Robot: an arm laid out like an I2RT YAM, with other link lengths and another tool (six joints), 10 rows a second.
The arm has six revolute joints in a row. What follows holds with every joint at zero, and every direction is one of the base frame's. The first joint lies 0.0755 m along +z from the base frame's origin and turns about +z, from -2.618 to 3.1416 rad. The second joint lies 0.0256 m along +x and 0.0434 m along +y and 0.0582 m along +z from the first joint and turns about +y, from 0 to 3.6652 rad. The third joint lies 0.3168 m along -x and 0.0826 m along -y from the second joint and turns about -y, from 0 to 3.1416 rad. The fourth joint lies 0.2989 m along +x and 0.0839 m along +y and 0.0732 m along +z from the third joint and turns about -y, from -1.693 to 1.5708 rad. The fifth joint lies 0.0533 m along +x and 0.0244 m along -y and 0.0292 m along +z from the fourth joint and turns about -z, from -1.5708 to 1.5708 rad. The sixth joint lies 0.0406 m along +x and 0.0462 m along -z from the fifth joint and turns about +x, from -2.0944 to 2.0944 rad. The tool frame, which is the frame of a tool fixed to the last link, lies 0.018 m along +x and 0.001 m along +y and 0.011 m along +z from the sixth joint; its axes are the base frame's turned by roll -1.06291, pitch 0.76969 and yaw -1.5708 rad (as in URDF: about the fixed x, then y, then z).
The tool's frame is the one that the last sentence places.
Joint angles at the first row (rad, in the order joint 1, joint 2, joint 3, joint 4, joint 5, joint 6):
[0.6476, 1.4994, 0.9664, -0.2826, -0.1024, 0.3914]
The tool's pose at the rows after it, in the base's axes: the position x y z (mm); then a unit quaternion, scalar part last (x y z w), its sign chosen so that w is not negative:
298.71 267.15 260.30 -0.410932 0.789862 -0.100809 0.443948
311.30 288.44 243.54 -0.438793 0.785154 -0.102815 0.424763
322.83 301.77 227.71 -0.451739 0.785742 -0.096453 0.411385
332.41 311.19 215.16 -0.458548 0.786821 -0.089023 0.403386
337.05 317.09 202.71 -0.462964 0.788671 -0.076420 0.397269
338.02 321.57 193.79 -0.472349 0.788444 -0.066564 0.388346
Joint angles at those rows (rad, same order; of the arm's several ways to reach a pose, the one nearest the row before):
[0.6674, 1.6248, 1.0562, -0.3151, -0.1311, 0.3701]
[0.6877, 1.7273, 1.1244, -0.3358, -0.1320, 0.3427]
[0.6918, 1.8054, 1.1703, -0.3360, -0.1500, 0.3330]
[0.6918, 1.8646, 1.2055, -0.3300, -0.1688, 0.3283]
[0.6918, 1.9052, 1.2173, -0.3121, -0.1963, 0.3290]
[0.6949, 1.9330, 1.2269, -0.3144, -0.2191, 0.3215]

